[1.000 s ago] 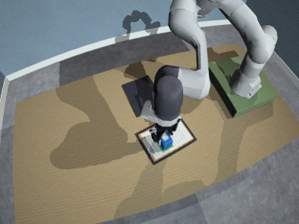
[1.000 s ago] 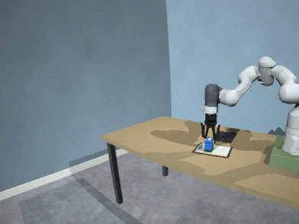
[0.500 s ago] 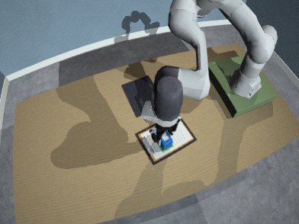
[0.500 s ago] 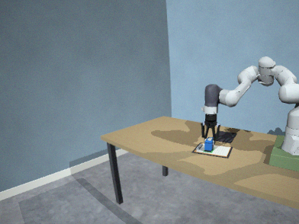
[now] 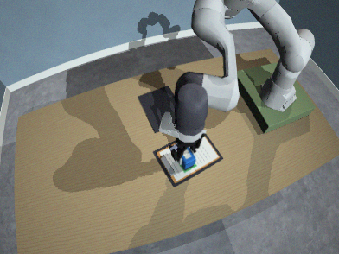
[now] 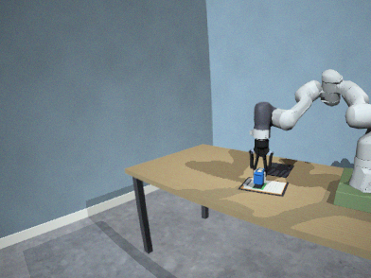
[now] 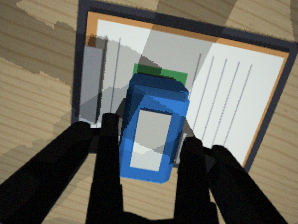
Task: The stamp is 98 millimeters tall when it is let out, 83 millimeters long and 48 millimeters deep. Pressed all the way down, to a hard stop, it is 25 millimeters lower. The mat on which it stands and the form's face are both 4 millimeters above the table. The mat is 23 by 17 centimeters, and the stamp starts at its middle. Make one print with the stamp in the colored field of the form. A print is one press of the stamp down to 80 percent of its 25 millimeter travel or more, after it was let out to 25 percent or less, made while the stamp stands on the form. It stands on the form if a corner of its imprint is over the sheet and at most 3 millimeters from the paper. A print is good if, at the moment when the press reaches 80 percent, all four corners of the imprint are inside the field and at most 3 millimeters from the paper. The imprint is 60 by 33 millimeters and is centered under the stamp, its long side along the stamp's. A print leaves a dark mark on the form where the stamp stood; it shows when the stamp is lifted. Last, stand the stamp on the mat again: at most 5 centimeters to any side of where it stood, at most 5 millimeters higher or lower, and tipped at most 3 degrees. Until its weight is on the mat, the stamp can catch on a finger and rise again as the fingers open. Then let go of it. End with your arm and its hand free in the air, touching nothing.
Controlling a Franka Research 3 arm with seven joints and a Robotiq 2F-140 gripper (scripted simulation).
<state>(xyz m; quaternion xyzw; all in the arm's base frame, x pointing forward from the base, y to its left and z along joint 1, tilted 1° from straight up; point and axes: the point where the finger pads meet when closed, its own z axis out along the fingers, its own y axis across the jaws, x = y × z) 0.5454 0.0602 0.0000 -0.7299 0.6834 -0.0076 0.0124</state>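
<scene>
Right now my hand is 10 mm past the form, 10 mm to the left of it and 50 mm above it. Also, from my hand: mat: 30 mm behind, 290 mm to the right, 60 mm below; then blue stamp: 10 mm below.
</scene>
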